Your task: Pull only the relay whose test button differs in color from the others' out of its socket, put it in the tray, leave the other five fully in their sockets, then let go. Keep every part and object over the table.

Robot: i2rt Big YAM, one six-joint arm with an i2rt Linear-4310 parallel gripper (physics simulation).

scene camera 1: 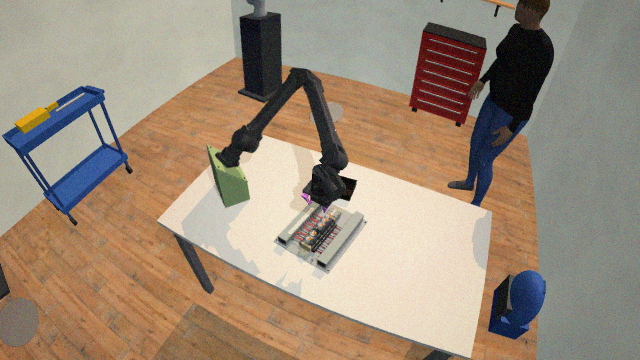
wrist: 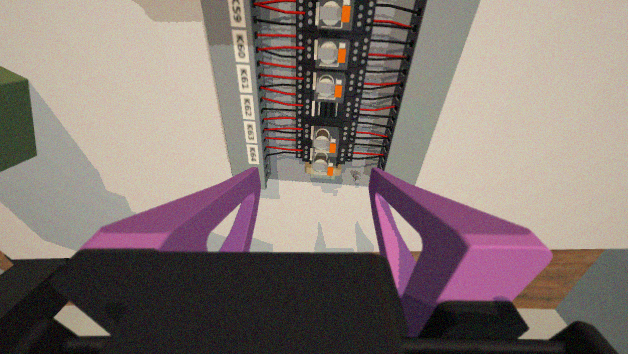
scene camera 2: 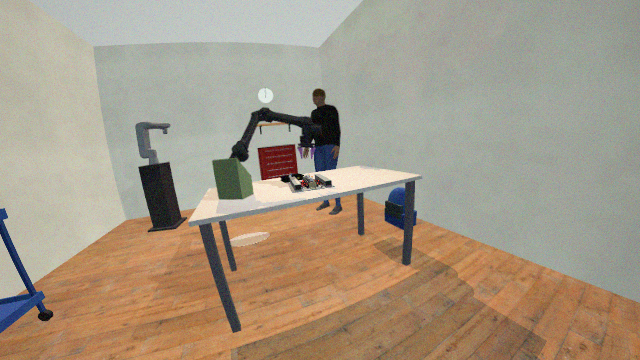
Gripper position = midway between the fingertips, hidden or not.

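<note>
Relay (wrist: pixel 329 86). Another relay (wrist: pixel 325 139). Relay again (wrist: pixel 331 53). My gripper (wrist: pixel 314 176).
</note>
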